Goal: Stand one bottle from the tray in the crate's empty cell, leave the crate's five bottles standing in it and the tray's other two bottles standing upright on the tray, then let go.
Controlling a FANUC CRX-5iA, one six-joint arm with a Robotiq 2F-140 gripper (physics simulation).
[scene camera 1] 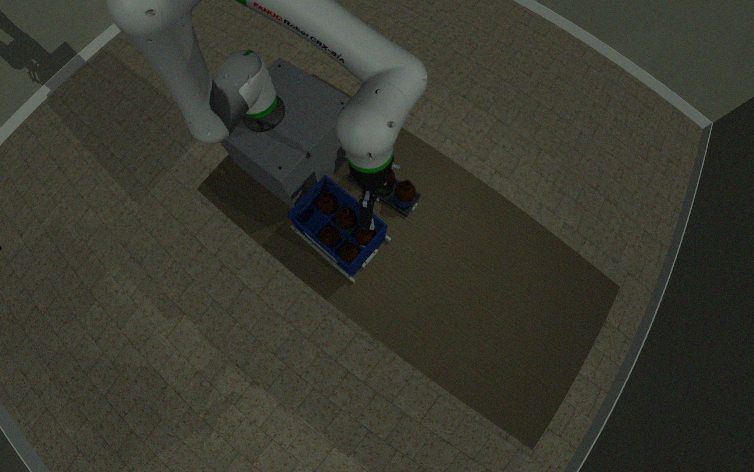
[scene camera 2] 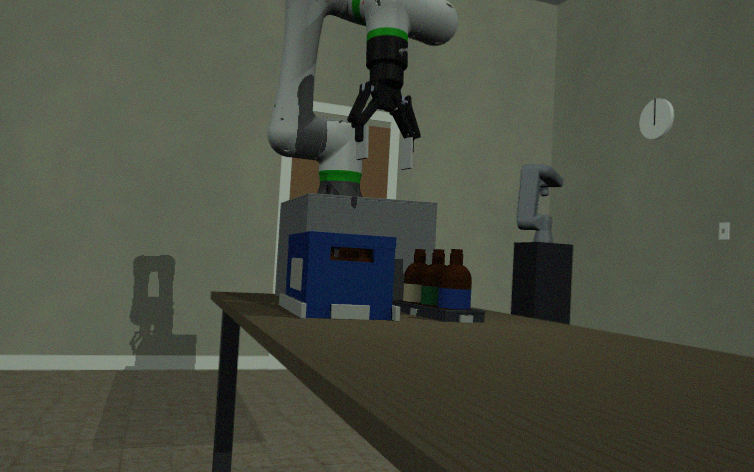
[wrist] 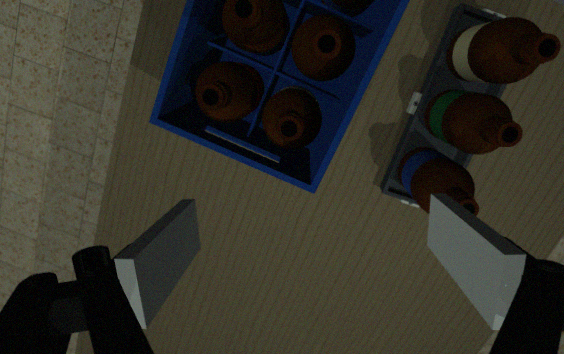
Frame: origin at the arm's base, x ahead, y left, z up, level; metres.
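Where they show: gripper, fingertip midpoint: (scene camera 1: 375,204) (scene camera 2: 385,164) (wrist: 311,222); arm's base, origin of the base link: (scene camera 1: 263,113).
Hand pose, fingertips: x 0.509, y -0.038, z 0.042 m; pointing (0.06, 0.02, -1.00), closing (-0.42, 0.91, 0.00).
Observation:
Things, the pixels of their top centre, and the offset from my fingertips. Level surfaces: height alone.
- blue crate, middle of its top: (wrist: 284,26) (scene camera 2: 338,235) (scene camera 1: 336,219) dx -0.102, dy -0.067, dz -0.160 m
- dark tray, middle of its top: (wrist: 453,116) (scene camera 2: 435,305) (scene camera 1: 384,185) dx -0.095, dy +0.181, dz -0.309 m
- cream-labelled, middle of its top: (wrist: 547,48) (scene camera 2: 420,249) dx -0.182, dy +0.172, dz -0.175 m
- green-labelled, middle of its top: (wrist: 510,134) (scene camera 2: 439,249) (scene camera 1: 386,168) dx -0.095, dy +0.184, dz -0.175 m
- blue-labelled, middle of its top: (wrist: 467,210) (scene camera 2: 456,249) (scene camera 1: 407,183) dx -0.006, dy +0.187, dz -0.175 m
- brown table, its level: dz -0.335 m
The blue crate (scene camera 1: 372,254) (scene camera 2: 350,283) (wrist: 336,130) holds five brown bottles standing in its cells. Its empty cell (scene camera 1: 309,217) is at the left corner in scene camera 1 and does not show in the wrist view. The dark tray (scene camera 2: 475,316) (wrist: 434,82) beside it bears three upright brown bottles: cream-labelled (scene camera 2: 412,292) (wrist: 505,50), green-labelled (scene camera 2: 429,295) (wrist: 475,122) and blue-labelled (scene camera 1: 405,193) (scene camera 2: 454,297) (wrist: 440,175). My gripper (scene camera 2: 384,155) (wrist: 311,222) is open and empty, high above the crate and tray. In scene camera 1 the arm hides part of the tray.
Crate and tray stand on a brown table (scene camera 1: 472,311) (scene camera 2: 500,378) (wrist: 300,280), by the arm's grey pedestal (scene camera 1: 311,105) (scene camera 2: 367,214). White brackets sit around the crate's base. The table's edge runs along the crate's outer long side.

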